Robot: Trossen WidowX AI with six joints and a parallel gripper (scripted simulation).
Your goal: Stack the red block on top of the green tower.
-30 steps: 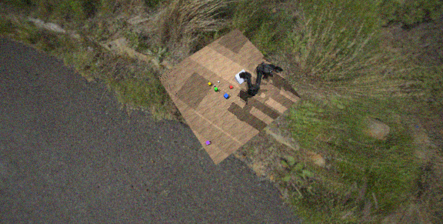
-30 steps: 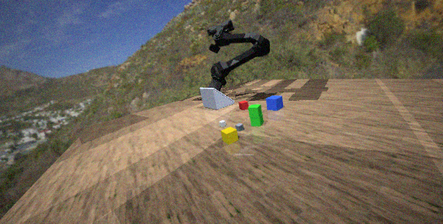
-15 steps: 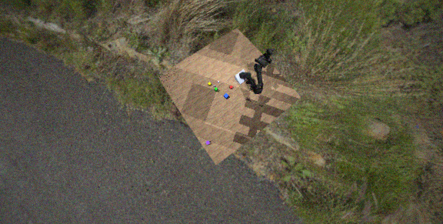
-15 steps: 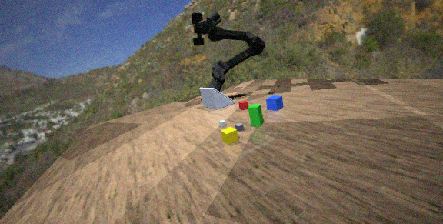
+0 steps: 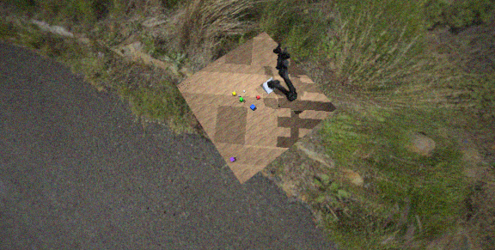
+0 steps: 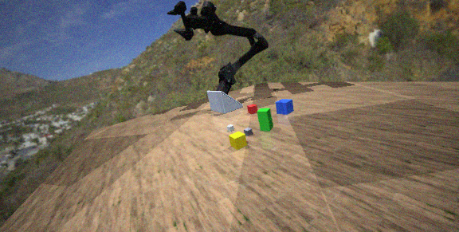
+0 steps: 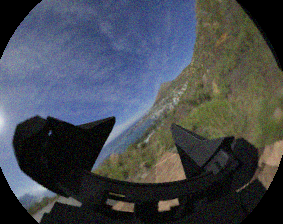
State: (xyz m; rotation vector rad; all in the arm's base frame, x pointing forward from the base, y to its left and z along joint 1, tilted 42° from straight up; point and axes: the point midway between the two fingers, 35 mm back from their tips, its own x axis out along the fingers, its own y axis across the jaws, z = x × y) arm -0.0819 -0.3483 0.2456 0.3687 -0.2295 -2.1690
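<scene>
My gripper tip is now 46 cm above the red block, 34 cm short of it and 18 cm to the right of it. The rest, counted from my gripper tip: purple block: 90 cm ahead, 61 cm to the left, 46 cm below; yellow cube: 55 cm ahead, 46 cm below, 1 cm to the left; blue cube: 45 cm below, 45 cm ahead, 25 cm to the left.
</scene>
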